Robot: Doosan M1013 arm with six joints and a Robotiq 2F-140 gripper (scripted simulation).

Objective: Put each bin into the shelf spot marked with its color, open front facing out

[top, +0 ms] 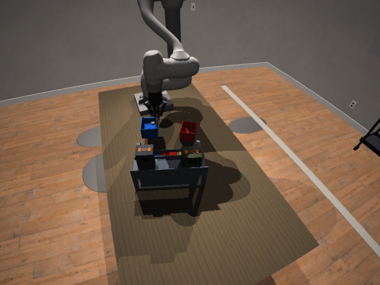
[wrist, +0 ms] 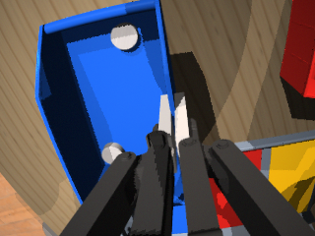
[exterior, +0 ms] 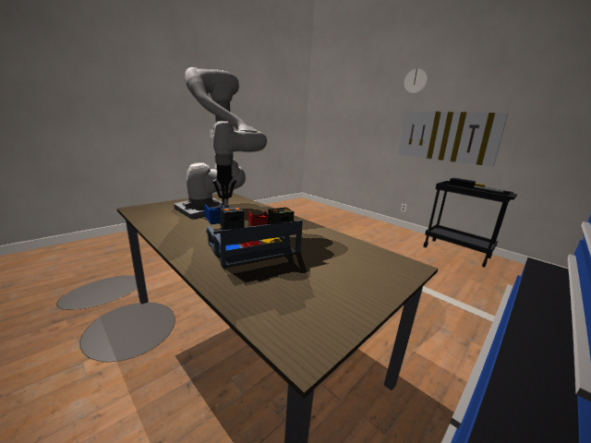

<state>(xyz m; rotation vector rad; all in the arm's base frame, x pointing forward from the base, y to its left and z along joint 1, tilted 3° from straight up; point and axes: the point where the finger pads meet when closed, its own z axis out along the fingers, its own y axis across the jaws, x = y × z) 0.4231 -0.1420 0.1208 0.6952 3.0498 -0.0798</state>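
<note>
Now: the blue bin 40 mm to the right of my hand, 40 mm below it and 20 mm behind it. Also, from my hand: green toolbox: 360 mm ahead, 20 mm to the left; red bin: 210 mm to the left, 120 mm below, 50 mm ahead; dark box: 260 mm ahead, 180 mm to the right, 10 mm above.
</note>
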